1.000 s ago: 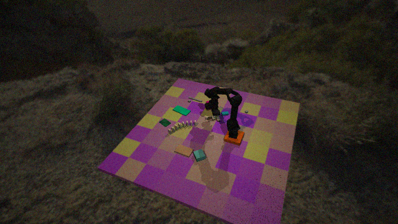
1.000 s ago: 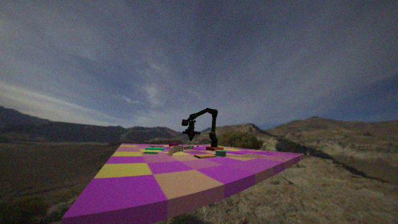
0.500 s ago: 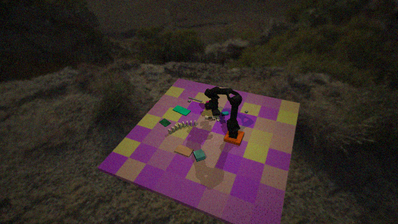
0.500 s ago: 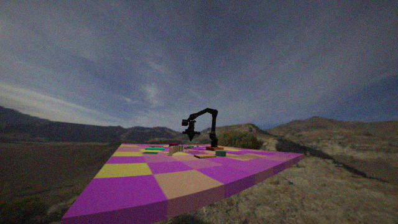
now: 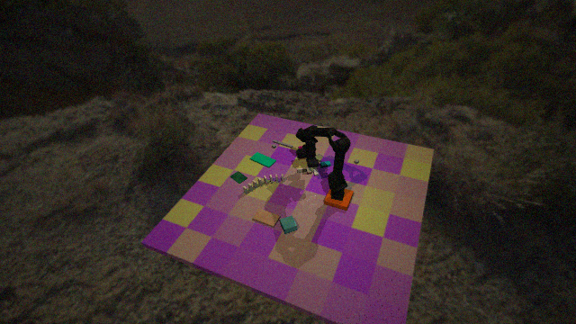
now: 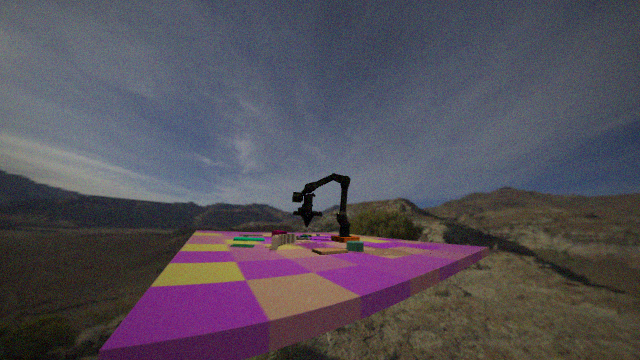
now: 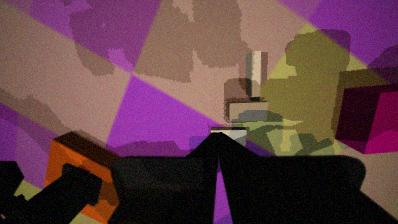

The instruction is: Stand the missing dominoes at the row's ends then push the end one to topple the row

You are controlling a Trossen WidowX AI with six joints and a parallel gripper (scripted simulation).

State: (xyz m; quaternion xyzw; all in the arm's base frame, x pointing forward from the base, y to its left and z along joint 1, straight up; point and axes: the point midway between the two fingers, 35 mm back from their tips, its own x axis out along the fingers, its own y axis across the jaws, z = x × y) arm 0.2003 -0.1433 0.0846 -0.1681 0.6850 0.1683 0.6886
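Now: gripper tip 9 cm short of the magenta block, 20 cm to the left of it and 6 cm above it. The rest, counted from my gripper tip: teal block 41 cm to the left, 6 cm below; then bright green plate 34 cm ahead, 6 cm to the right, 8 cm below; then orange slab 14 cm ahead, 39 cm to the left, 7 cm below.
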